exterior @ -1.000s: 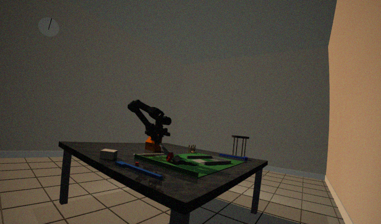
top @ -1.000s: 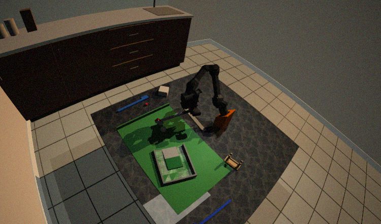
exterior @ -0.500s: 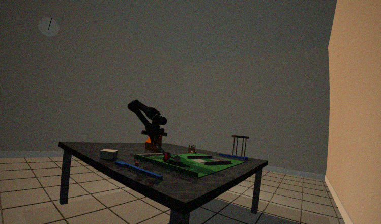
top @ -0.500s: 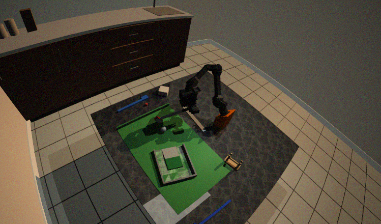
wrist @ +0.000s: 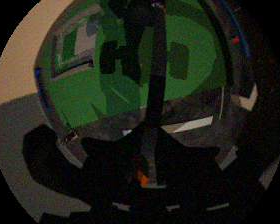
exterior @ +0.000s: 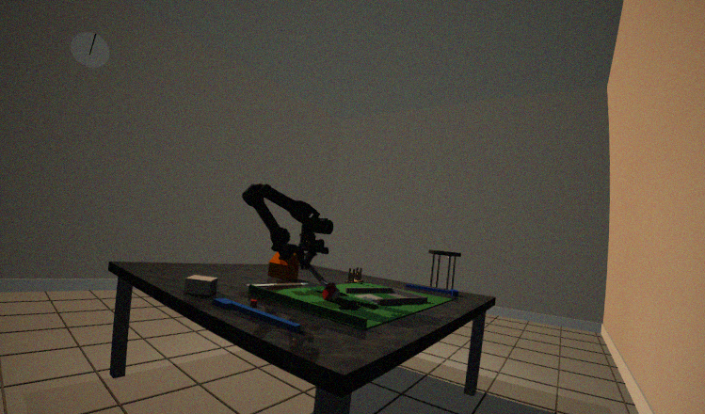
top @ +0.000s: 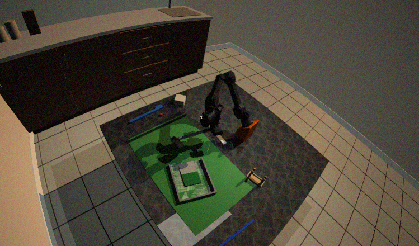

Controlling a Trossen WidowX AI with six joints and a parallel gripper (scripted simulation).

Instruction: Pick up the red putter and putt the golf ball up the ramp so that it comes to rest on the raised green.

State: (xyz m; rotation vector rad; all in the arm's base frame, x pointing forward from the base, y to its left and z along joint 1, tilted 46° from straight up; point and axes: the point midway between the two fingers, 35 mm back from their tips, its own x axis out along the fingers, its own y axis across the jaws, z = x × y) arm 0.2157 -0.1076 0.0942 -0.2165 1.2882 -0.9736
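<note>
My gripper tip is 12 cm short of the red putter, 6 cm to the left of it and 1 cm above it. Round my gripper tip: small red piece 39 cm to the right, 12 cm ahead, 7 cm below; then white golf ball 20 cm ahead, 8 cm to the right, 5 cm below; then white strip 8 cm behind, 7 cm below, 4 cm to the right.
</note>
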